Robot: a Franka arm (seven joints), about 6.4 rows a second.
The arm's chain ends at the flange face. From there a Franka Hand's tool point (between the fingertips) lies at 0.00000 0.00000 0.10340 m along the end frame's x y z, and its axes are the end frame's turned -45 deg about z.
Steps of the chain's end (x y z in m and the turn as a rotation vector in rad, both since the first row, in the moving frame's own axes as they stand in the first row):
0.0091, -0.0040, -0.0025, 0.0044, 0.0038, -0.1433
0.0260, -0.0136, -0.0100, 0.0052, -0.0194, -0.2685
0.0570, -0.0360, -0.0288, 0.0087, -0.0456, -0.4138
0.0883, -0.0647, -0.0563, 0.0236, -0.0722, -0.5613
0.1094, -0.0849, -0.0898, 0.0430, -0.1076, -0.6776
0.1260, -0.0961, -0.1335, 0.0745, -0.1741, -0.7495
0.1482, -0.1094, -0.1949, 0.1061, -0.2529, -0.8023
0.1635, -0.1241, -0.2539, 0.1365, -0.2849, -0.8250
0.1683, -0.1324, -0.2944, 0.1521, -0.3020, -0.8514
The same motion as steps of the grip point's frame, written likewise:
0.0099, 0.0035, -0.0025, 0.0004, 0.0058, -0.1433
0.0267, 0.0071, -0.0100, 0.0174, -0.0100, -0.2685
0.0623, 0.0115, -0.0289, 0.0384, -0.0261, -0.4138
0.1029, 0.0110, -0.0566, 0.0677, -0.0344, -0.5613
0.1294, 0.0087, -0.0905, 0.1065, -0.0457, -0.6776
0.1440, 0.0073, -0.1353, 0.1758, -0.0704, -0.7495
0.1627, 0.0083, -0.1986, 0.2539, -0.1038, -0.8023
0.1820, 0.0051, -0.2587, 0.2980, -0.1049, -0.8250
0.1900, 0.0010, -0.2999, 0.3211, -0.1060, -0.8514

